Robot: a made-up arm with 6 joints. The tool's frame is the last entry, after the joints.
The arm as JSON. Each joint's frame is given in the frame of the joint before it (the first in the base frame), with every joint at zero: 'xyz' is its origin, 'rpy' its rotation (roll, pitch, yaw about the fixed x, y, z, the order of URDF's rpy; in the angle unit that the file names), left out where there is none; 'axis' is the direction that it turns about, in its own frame. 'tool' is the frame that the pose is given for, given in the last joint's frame.
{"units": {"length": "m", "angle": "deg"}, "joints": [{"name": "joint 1", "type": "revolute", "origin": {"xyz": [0.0, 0.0, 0.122]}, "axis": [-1.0, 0.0, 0.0]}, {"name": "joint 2", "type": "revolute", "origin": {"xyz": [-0.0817, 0.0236, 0.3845]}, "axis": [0.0, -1.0, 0.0]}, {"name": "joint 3", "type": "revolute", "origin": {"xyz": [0.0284, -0.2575, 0.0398]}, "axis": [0.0, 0.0, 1.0]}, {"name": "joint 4", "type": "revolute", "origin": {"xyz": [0.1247, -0.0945, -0.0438]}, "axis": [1.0, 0.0, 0.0]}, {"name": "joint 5", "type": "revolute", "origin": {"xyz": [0.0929, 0.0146, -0.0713]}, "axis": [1.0, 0.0, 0.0]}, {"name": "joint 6", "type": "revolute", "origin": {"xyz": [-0.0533, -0.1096, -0.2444]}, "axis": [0.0, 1.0, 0.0]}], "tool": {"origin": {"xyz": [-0.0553, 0.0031, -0.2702]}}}
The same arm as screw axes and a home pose.
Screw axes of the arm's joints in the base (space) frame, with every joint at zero. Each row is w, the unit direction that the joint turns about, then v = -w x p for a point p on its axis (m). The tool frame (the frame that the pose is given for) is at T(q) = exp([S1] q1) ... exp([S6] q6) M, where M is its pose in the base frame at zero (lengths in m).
S1: w -1 0 0 v 0 -0.122 0
S2: w 0 -1 0 v 0.5065 0 0.0817
S3: w 0 0 1 v -0.2339 0.0533 0
S4: w 1 0 0 v 0 0.5025 0.3284
S5: w 1 0 0 v 0 0.4312 0.3138
S6: w 0 1 0 v -0.1868 0 0.111
M: xyz 0.0557 -0.4203 -0.0834 (m) quaternion w x y z 1 0 0 0

